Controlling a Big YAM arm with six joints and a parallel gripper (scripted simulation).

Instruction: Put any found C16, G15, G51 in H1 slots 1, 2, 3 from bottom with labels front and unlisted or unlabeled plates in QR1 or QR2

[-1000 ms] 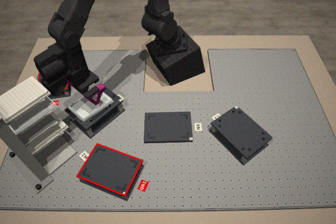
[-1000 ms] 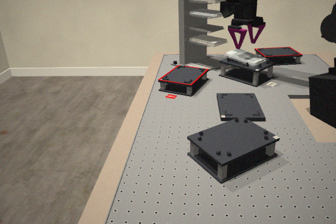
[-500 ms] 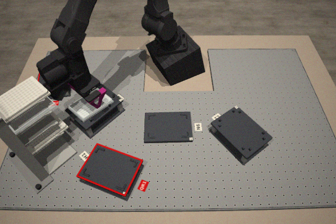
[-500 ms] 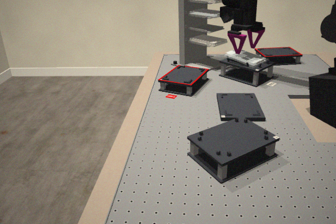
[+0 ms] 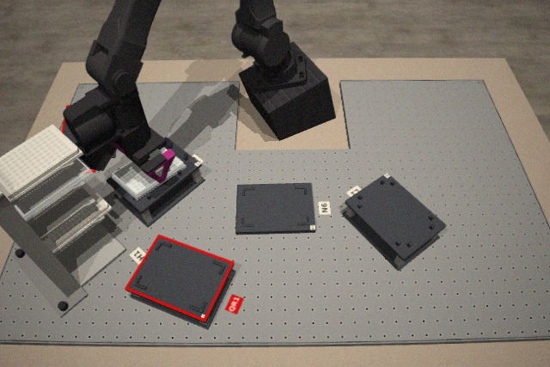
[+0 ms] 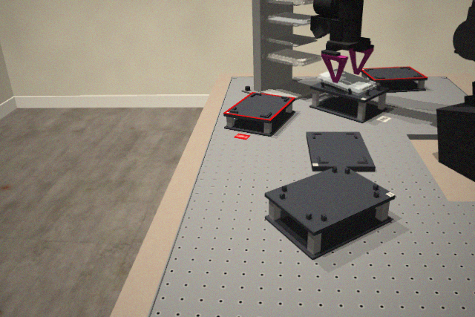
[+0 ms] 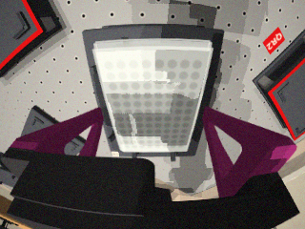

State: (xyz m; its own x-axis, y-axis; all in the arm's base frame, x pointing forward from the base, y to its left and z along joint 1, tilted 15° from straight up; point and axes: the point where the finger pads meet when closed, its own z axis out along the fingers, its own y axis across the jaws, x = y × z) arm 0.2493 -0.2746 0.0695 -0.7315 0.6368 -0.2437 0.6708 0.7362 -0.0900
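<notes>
The regrip nest is 10 mm behind my hand, 10 mm to the left of it and 30 mm below it. From my hand the other things lie so: plate labelled G51: 130 mm ahead, 120 mm to the right, 130 mm above; quarantine nest QR2: 170 mm behind, 190 mm to the right, 50 mm below; quarantine nest QR1: 220 mm ahead, 90 mm to the left, 50 mm below.
</notes>
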